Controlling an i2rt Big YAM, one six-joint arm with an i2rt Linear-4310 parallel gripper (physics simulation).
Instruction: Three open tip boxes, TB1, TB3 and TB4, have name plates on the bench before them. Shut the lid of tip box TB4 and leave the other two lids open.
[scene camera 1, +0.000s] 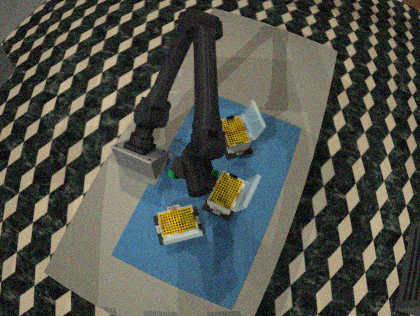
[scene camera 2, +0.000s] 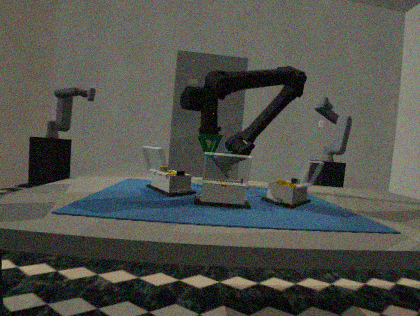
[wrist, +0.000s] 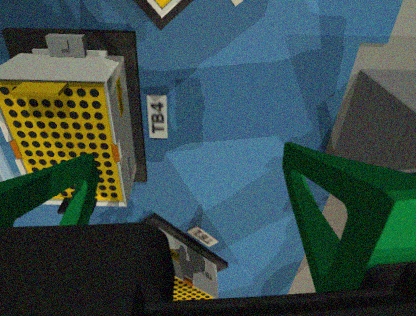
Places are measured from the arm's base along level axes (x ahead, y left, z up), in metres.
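Pixels of known places: gripper, fingertip midpoint: (scene camera 2: 208, 156) (wrist: 188, 159); arm's base, link origin: (scene camera 1: 139, 147).
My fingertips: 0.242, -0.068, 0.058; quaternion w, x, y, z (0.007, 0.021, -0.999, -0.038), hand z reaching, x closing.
For each thing: its middle in the pictures, then the offset to it from my fingertips, as dx, dy, dz. "spot": a spot on its surface instead. Level surfaces: height alone.
- Tip box TB4, body centre: (wrist: 62, 155) (scene camera 2: 223, 180) (scene camera 1: 226, 189) +0.101, +0.041, -0.062
- TB1, body centre: (wrist: 173, 271) (scene camera 2: 284, 190) (scene camera 1: 231, 135) +0.037, +0.268, -0.093
- blue mat, surface height: dz -0.126
- bench, surface height: dz -0.129
- TB1's plate, surface spot: (wrist: 203, 236) spot: -0.006, +0.232, -0.124
Tip box TB4 (scene camera 1: 226, 192) (scene camera 2: 224, 193) (wrist: 60, 127) is the middle box, with yellow tips; its clear lid (scene camera 1: 250, 194) (scene camera 2: 229, 169) stands raised. Its name plate (wrist: 158, 116) lies before it. TB1 (scene camera 1: 235, 132) (scene camera 2: 289, 193) (wrist: 205, 272) has its lid (scene camera 1: 256, 121) (scene camera 2: 314, 173) open. TB3 (scene camera 1: 178, 221) (scene camera 2: 171, 183) has its lid (scene camera 1: 184, 237) (scene camera 2: 153, 158) open. My gripper (scene camera 1: 193, 173) (scene camera 2: 210, 150) (wrist: 188, 159) is open and empty, above the base-side front of TB4. In the wrist view one finger overlaps TB4, the other the mat. In scene view 1 the wrist hides TB4's plate.
The boxes stand on a blue mat (scene camera 1: 145, 230) (scene camera 2: 125, 210) on the bench (scene camera 1: 75, 260) (scene camera 2: 30, 220). The arm's grey base block (scene camera 1: 140, 162) is at the mat's edge. TB1's plate (wrist: 203, 236) lies before TB1. Two other arms stand in the background.
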